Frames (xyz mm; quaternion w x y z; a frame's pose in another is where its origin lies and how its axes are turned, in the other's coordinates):
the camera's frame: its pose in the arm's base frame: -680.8 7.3 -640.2 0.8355 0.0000 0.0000 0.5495
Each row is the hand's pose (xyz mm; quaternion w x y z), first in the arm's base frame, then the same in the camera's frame.
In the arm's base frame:
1: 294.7 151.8 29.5 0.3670 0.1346 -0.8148 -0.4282
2: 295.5 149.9 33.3 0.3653 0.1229 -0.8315 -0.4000
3: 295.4 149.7 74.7 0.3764 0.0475 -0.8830 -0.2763
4: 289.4 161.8 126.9 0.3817 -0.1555 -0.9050 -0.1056
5: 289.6 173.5 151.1 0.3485 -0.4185 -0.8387 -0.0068
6: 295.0 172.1 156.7 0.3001 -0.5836 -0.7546 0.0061
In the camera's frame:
1: 519.1 -838.5 669.7 0.0713 -0.3353 -0.7547 -0.5594
2: 517.7 -840.0 673.5 0.0854 -0.3542 -0.7623 -0.5349
3: 517.4 -839.9 714.9 0.1627 -0.4455 -0.7639 -0.4377
4: 526.2 -829.6 767.1 0.2609 -0.6272 -0.6707 -0.2980
5: 537.0 -825.2 791.3 0.2874 -0.8105 -0.4708 -0.1972
6: 537.8 -830.7 796.9 0.2541 -0.9022 -0.3098 -0.1598

